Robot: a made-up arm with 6 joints.
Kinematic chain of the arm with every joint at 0, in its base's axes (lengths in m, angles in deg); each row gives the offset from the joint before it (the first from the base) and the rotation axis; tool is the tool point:
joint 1: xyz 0 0 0.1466 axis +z
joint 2: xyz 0 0 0 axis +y
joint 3: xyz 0 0 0.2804 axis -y
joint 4: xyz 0 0 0 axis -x
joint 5: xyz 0.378 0 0 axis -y
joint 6: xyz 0 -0.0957 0 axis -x
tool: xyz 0 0 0
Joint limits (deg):
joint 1: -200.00..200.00
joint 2: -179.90..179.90
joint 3: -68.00..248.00
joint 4: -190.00..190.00
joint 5: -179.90..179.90
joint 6: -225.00..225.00
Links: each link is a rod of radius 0.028 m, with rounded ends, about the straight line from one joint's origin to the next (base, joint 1, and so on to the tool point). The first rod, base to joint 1, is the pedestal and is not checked.
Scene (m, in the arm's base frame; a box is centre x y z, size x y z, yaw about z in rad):
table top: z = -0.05
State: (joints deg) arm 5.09 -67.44 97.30 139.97 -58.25 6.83
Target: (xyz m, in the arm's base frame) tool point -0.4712 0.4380 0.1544
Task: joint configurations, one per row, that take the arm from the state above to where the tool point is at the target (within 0.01 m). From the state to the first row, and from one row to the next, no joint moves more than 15 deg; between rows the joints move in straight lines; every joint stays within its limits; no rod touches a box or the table.
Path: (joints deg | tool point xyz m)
1: -8.68 -68.68 102.33 140.49 -58.25 6.83 | -0.6256 0.1702 0.2475
2: -22.45 -69.91 107.37 141.01 -58.25 6.83 | -0.5666 0.3146 0.2007
3: -36.22 -71.15 112.40 141.53 -58.25 6.83 | -0.4712 0.4380 0.1544

